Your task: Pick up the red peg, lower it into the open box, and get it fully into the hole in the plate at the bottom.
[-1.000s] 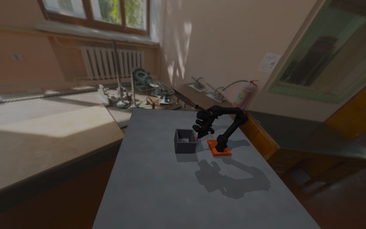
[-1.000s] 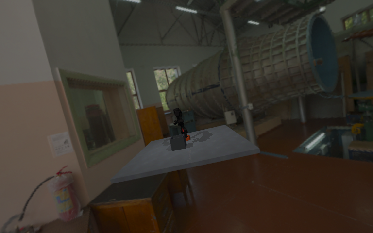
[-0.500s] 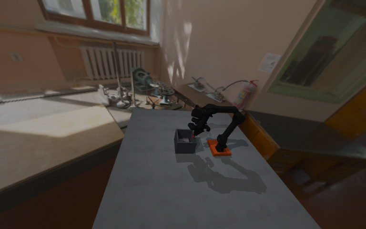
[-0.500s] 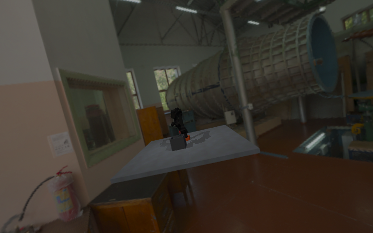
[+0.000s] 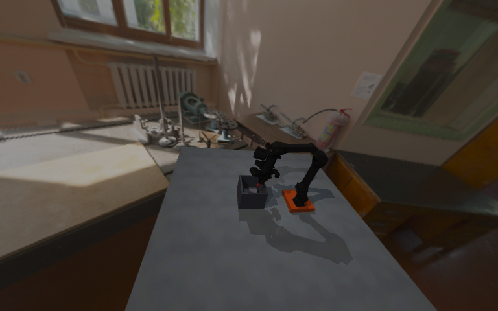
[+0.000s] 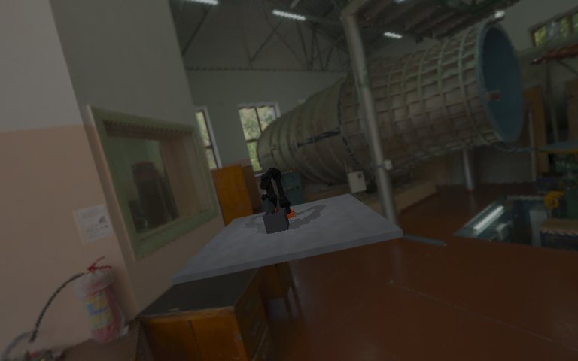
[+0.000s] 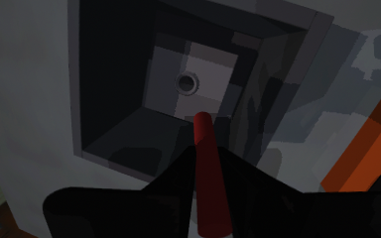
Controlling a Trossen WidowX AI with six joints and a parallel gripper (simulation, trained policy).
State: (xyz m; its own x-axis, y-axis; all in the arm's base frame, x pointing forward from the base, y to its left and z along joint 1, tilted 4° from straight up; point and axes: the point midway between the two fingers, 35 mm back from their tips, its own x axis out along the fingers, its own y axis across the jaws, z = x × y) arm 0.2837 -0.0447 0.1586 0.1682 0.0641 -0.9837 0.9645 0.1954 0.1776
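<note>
Right now my gripper tip is 110 mm above the grey plate, 40 mm short of it and 10 mm to the left of it. From my gripper tip the other things lie so: red peg 10 mm above.
</note>
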